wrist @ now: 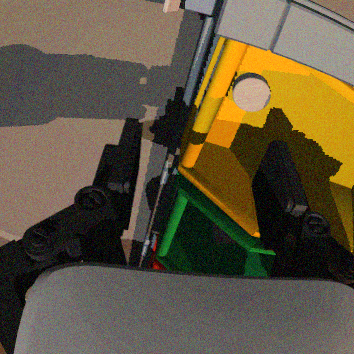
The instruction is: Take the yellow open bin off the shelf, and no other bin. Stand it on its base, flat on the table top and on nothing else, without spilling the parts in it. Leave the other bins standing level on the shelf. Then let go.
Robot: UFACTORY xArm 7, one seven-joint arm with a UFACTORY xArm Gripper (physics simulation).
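Frame: origin at the arm's base, x ahead, y left, z up, level; centimetres.
Seen in the pictures: gripper, fingertip midpoint: (202, 152).
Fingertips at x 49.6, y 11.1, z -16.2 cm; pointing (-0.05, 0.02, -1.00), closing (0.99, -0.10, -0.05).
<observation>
Offsets run from my fingertips to a thing's top centre. "spot": to the spot under its first point. Level surfaces: height alone.
The yellow bin @(dy -1.4, dx +8.2, dz +0.6 cm) (295, 92) fills the right of the wrist view. Its rounded rim runs slantwise down between the fingers, and a pale round shape shows in its yellow surface. Whether parts lie in it is hard to tell under the dark shadow. My gripper (202, 152) is open, with nothing held. The left finger is outside the rim, with a gap to it, and the right finger is over the bin's inner side. The grey gripper body hides the bottom of the view.
A green bin @(dy -12.6, dx +6.4, dz +0.6 cm) (212, 230) is beside the yellow bin at the lower middle, with a bit of a red thing @(dy -23.6, dx +4.4, dz +0.6 cm) (158, 264) below it. Light grey panels @(spot: dy +6.6, dx +1.1, dz +1.0 cm) (252, 19) cross the top right. A thin grey rail @(spot: dy +2.1, dx -0.5, dz -5.3 cm) (198, 65) runs along the yellow rim. The beige table top @(dz -7.5 cm) (45, 170) is at the left, under a shadow.
</observation>
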